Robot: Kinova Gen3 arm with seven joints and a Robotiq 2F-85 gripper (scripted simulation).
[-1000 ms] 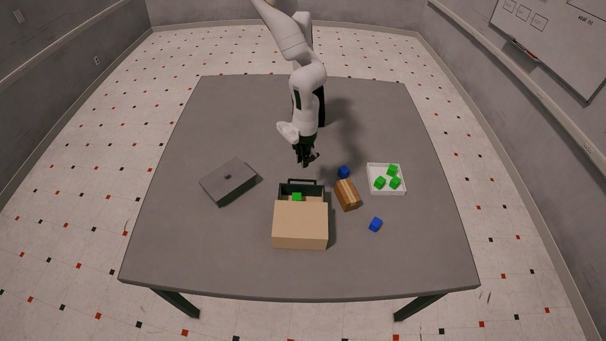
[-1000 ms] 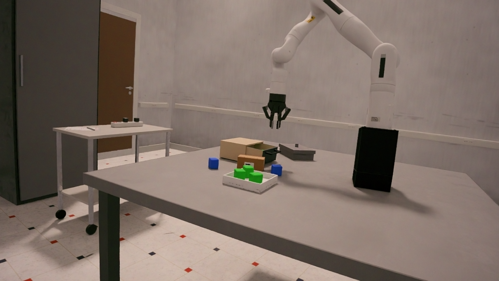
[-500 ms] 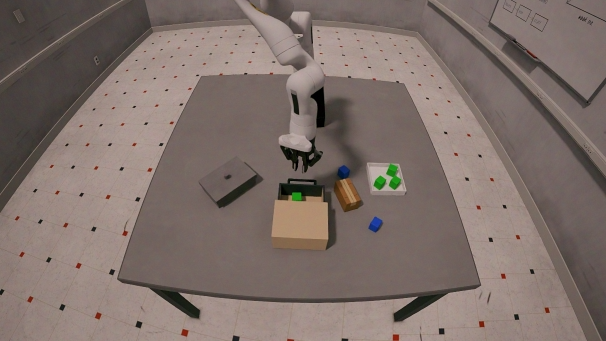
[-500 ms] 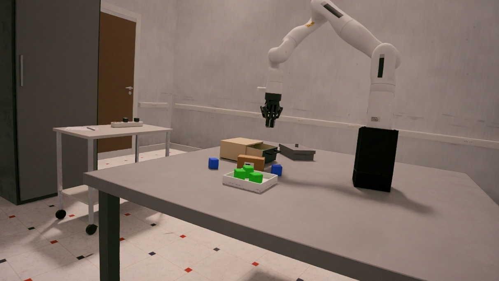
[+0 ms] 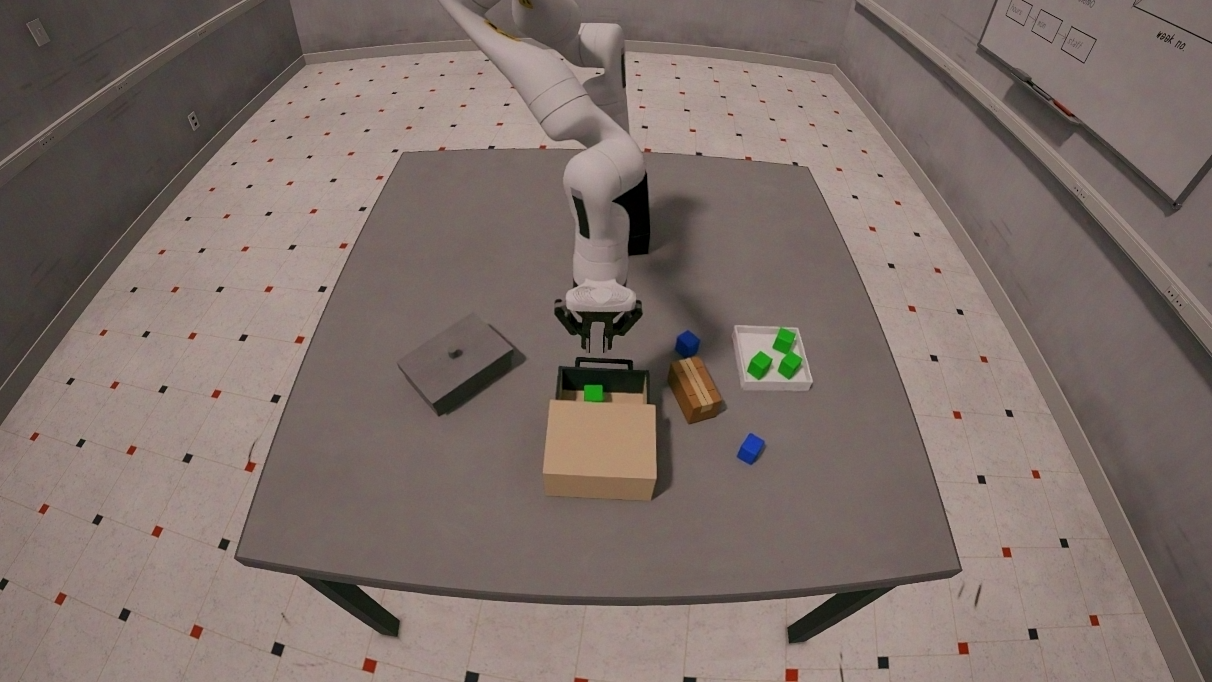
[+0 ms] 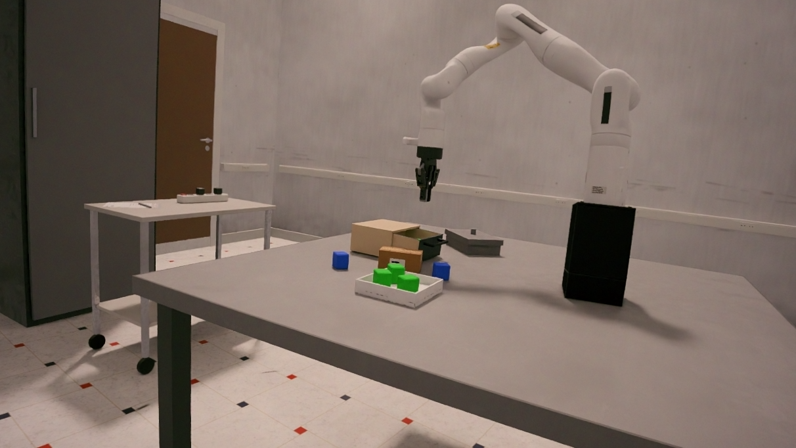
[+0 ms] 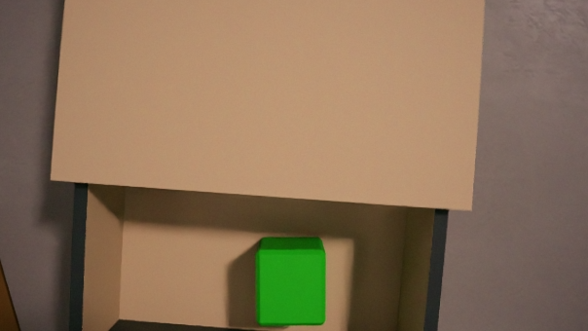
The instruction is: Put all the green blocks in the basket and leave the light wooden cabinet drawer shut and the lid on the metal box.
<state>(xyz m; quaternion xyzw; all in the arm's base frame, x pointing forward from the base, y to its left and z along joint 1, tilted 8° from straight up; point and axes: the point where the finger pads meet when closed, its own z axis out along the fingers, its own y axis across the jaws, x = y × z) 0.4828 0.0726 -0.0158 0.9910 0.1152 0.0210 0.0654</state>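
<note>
Now: hand 150 mm above the drawer, 20 mm to the right of it and 10 mm short of it. From my hand the other things lie so: light wooden cabinet 150 mm below, 60 mm ahead, 30 mm to the left; brown cardboard box 170 mm to the left, 150 mm below, 60 mm behind; lid 280 mm to the right, 140 mm below, 20 mm behind.
</note>
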